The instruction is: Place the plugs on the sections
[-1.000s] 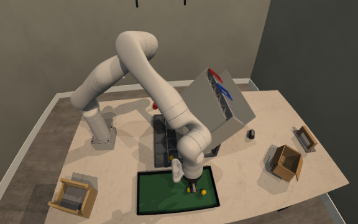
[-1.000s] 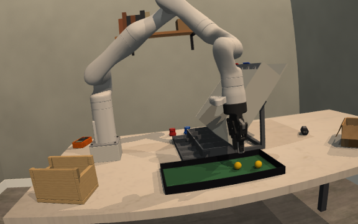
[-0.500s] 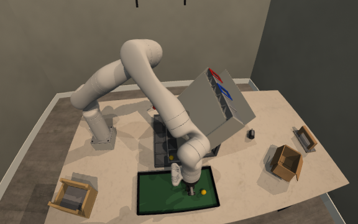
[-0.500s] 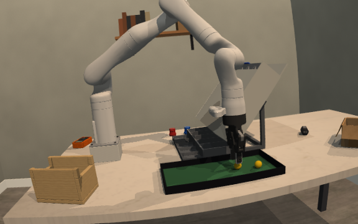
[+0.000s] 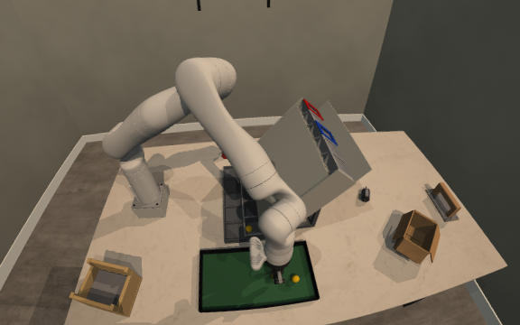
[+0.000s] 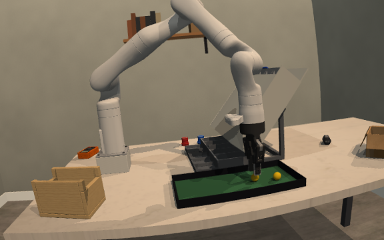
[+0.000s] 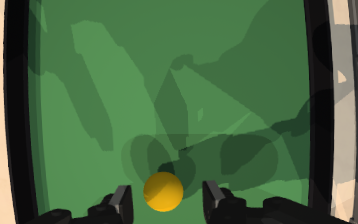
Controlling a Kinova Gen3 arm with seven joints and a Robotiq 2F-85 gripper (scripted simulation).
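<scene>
Right now the green marble tray is 60 mm behind my hand and 40 mm below it. The rest, counted from my hand: black object 460 mm ahead, 270 mm to the left, 30 mm below; wooden crate 550 mm behind, 20 mm to the right; grey slanted cover 330 mm to the left, 160 mm above, 70 mm ahead.
</scene>
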